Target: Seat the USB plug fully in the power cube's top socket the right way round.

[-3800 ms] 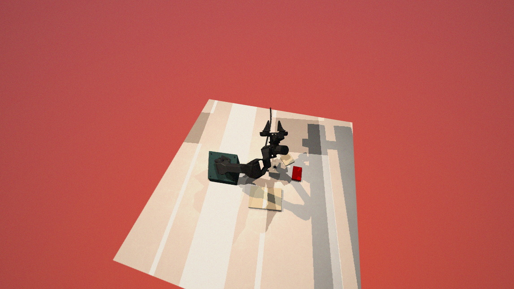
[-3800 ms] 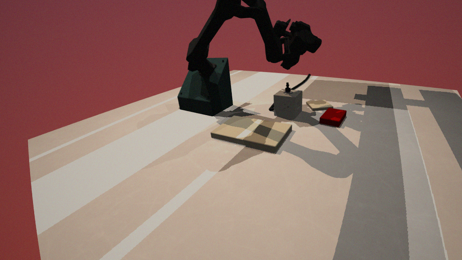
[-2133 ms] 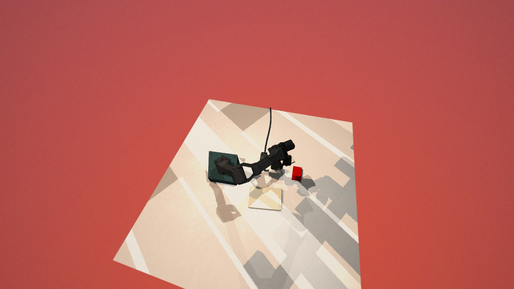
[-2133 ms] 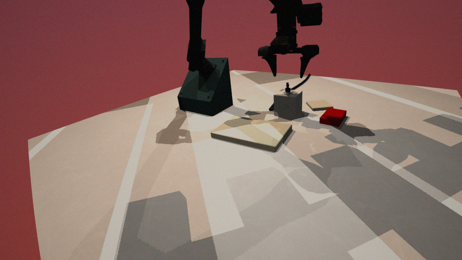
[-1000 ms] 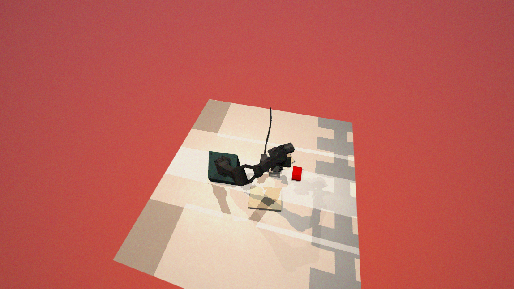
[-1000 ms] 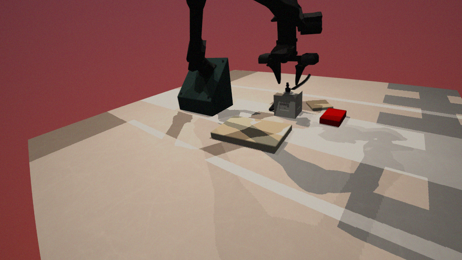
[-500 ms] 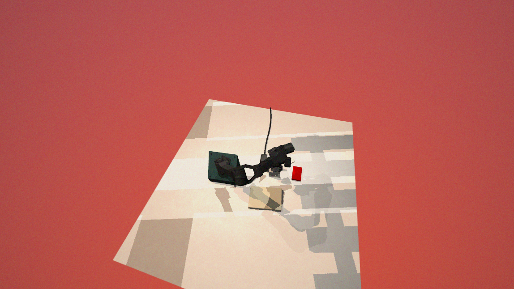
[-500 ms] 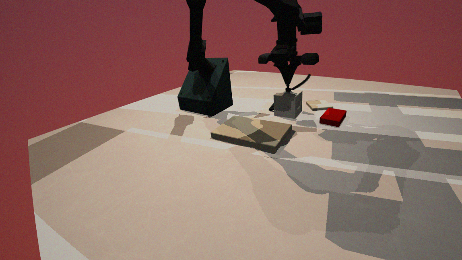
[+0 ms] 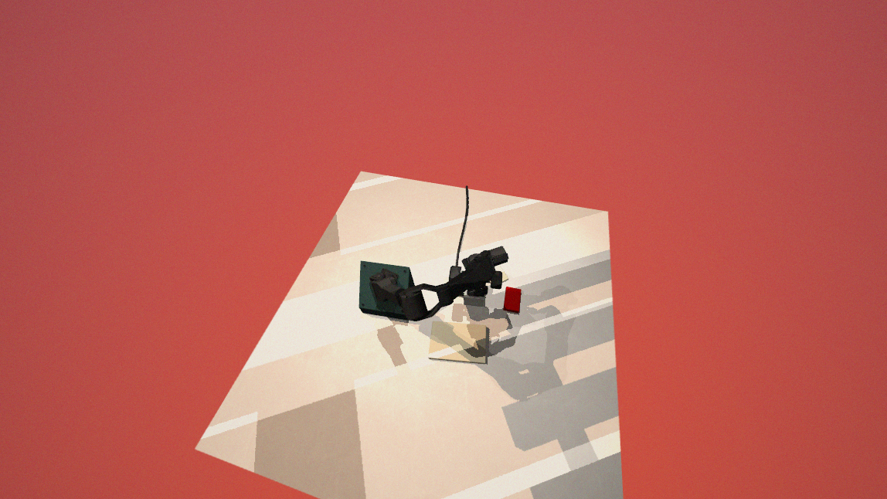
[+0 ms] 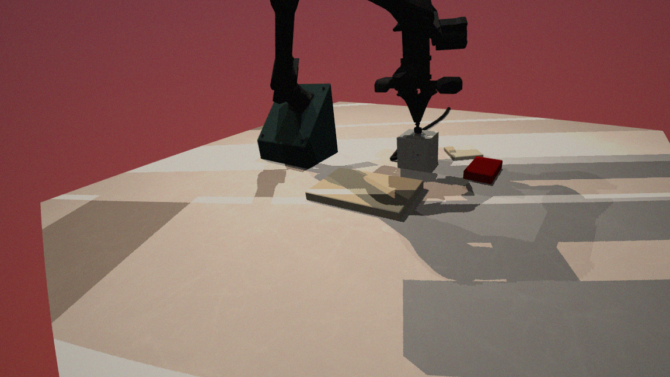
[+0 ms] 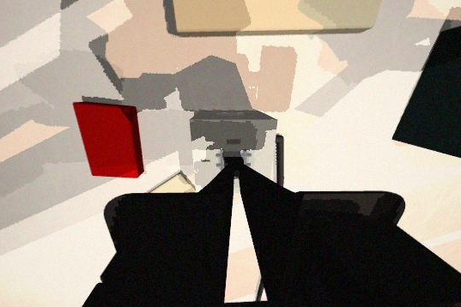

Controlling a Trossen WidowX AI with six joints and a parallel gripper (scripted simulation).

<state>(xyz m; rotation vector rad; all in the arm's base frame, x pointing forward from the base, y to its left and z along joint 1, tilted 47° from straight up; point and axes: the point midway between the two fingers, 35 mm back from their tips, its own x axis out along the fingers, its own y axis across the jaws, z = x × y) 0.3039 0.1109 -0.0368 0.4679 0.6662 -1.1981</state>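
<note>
The socket is 1 cm to the left of my gripper tip and 4 cm below it. Round my gripper tip: red block 15 cm ahead, 4 cm to the left, 10 cm below; small tan tile 5 cm ahead, 13 cm to the left, 10 cm below; black usb plug 2 cm below.
</note>
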